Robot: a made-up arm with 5 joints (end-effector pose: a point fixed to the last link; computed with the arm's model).
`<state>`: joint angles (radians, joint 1 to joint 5).
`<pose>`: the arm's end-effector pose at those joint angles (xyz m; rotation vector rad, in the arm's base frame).
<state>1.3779 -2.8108 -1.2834 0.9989 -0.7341</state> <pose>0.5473 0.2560 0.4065 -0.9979 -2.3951 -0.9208</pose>
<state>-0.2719 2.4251 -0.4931 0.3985 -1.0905</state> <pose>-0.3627 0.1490 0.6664 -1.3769 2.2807 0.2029</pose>
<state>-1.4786 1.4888 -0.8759 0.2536 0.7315</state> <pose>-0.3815 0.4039 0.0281 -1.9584 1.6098 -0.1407</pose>
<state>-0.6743 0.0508 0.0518 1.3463 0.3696</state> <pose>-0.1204 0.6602 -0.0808 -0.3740 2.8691 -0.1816</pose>
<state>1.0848 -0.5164 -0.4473 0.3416 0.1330</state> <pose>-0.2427 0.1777 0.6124 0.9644 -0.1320 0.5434</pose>
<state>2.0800 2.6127 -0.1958 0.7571 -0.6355</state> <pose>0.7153 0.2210 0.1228 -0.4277 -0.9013 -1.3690</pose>
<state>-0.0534 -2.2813 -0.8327 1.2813 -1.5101</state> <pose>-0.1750 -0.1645 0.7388 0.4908 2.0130 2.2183</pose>
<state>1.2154 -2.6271 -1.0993 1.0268 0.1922</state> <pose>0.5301 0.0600 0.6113 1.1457 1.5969 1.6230</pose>
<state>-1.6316 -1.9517 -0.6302 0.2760 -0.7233</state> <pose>-0.2258 0.0039 -0.1175 -1.0359 -0.3877 0.8690</pose>
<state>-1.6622 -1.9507 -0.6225 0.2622 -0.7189</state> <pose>-0.2096 0.0065 -0.1251 -1.0532 -0.4221 0.8342</pose>
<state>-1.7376 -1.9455 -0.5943 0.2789 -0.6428</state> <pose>-0.1746 0.0003 -0.1533 -1.1472 -0.5726 0.7923</pose>
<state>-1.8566 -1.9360 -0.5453 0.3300 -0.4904</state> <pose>-0.1130 -0.0172 -0.1953 -1.3226 -0.8386 0.7369</pose>
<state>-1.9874 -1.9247 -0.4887 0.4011 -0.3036</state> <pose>-0.0335 -0.0434 -0.2292 -1.5335 -1.1438 0.6734</pose>
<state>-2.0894 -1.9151 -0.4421 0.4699 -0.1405</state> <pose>0.0357 -0.0698 -0.2436 -1.7133 -1.3938 0.6262</pose>
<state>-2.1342 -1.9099 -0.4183 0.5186 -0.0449</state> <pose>0.0685 -0.0873 -0.2476 -1.8098 -1.5274 0.6210</pose>
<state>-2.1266 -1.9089 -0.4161 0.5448 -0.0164</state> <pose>0.0652 -0.0946 -0.2512 -1.8238 -1.5534 0.6552</pose>
